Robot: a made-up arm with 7 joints.
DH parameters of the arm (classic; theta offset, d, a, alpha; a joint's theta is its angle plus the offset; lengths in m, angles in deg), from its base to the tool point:
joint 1: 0 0.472 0 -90
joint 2: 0 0 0 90
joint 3: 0 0.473 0.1 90
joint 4: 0 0 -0.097 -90
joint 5: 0 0.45 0 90
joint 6: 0 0 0.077 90
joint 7: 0 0 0 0
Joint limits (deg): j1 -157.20..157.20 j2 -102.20..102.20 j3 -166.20..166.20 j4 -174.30..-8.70 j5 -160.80..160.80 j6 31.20..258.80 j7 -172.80..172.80
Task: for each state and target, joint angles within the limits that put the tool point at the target. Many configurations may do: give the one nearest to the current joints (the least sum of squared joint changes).
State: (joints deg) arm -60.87 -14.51 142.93 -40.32 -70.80 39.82 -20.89
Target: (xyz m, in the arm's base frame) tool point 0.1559 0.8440 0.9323
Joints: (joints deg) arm -80.82 -42.06 142.31 -45.86 -71.61 46.90 -20.89
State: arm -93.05 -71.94 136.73 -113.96 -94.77 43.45 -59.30
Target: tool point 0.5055 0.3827 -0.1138
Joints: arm -106.51 -101.82 145.90 -85.23 -99.08 50.48 -59.30
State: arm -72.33 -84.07 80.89 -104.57 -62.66 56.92 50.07
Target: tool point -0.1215 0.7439 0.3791
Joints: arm -26.14 -92.44 100.50 -102.03 -61.56 54.88 50.07
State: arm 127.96 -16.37 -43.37 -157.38 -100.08 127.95 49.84
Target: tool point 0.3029 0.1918 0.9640
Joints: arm 106.98 -51.00 -43.07 -127.39 -97.66 130.28 49.84
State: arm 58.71 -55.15 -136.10 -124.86 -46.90 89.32 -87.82
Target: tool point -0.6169 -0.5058 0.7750
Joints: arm 23.34 -23.24 -159.47 -88.88 -46.81 90.84 -87.82
